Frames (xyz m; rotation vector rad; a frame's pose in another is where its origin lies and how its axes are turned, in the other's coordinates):
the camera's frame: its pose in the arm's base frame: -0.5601 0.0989 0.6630 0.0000 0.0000 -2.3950
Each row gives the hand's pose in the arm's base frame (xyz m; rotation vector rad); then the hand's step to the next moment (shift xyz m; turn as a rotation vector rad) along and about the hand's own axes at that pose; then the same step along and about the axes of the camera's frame.
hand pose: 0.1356 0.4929 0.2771 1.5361 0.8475 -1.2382
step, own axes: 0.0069 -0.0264 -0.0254 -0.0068 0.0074 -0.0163
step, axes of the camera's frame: -0.0108 -0.0334 -0.0124 -0.0167 -0.0031 0.0089
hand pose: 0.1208 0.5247 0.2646 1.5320 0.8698 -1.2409
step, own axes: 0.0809 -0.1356 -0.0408 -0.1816 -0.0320 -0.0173
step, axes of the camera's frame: 0.0174 -0.1204 -0.1086 0.0269 -0.0691 0.1697
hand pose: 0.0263 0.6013 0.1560 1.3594 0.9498 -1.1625
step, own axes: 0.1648 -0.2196 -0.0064 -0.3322 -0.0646 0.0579
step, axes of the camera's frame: 0.1147 -0.1373 -0.2084 0.1221 -0.0740 0.3123
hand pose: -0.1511 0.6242 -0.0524 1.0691 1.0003 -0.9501
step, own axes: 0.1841 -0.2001 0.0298 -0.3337 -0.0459 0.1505
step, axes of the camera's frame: 0.1633 -0.0229 -0.2182 0.1557 0.0115 0.3343
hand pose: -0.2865 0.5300 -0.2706 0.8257 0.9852 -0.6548
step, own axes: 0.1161 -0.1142 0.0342 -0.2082 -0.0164 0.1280
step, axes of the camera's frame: 0.0893 0.0569 -0.1284 0.0937 0.0404 0.2227
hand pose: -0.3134 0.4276 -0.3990 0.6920 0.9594 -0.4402
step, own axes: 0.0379 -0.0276 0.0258 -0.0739 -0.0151 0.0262
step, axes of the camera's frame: 0.0138 0.0408 -0.0318 0.0411 -0.0025 0.0684
